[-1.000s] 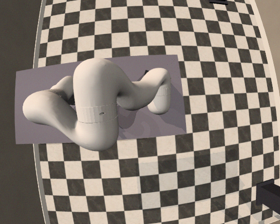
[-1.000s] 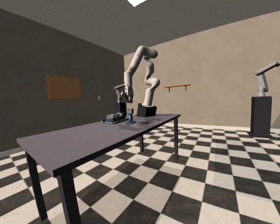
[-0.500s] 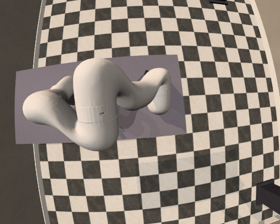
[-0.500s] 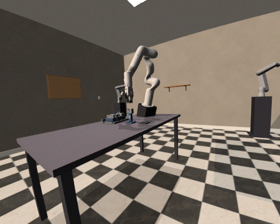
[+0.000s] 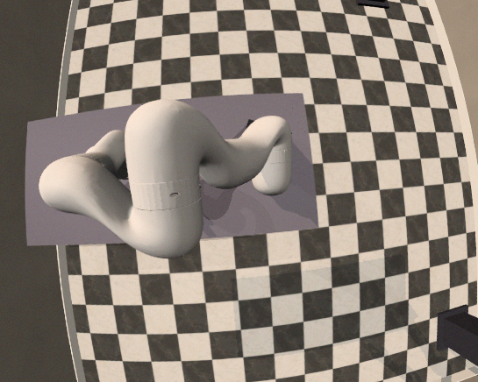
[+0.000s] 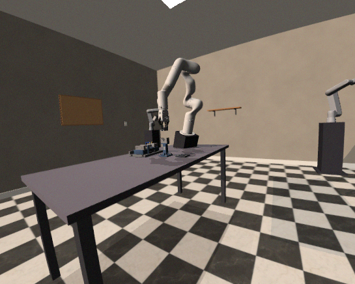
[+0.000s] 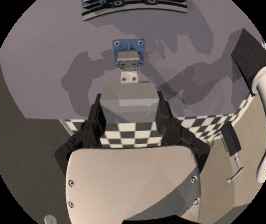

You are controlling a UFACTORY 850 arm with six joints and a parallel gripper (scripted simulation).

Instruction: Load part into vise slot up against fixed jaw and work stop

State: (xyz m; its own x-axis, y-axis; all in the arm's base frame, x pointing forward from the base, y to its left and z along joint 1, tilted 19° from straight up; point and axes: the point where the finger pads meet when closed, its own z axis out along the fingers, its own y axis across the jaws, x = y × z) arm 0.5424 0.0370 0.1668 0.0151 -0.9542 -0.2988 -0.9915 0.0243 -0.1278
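My hand is 20 mm above the part. The rest, counted from my hand: vise (10 mm behind, 240 mm to the right, 210 mm below); air cylinder rod (30 mm behind, 240 mm to the right, 170 mm below).
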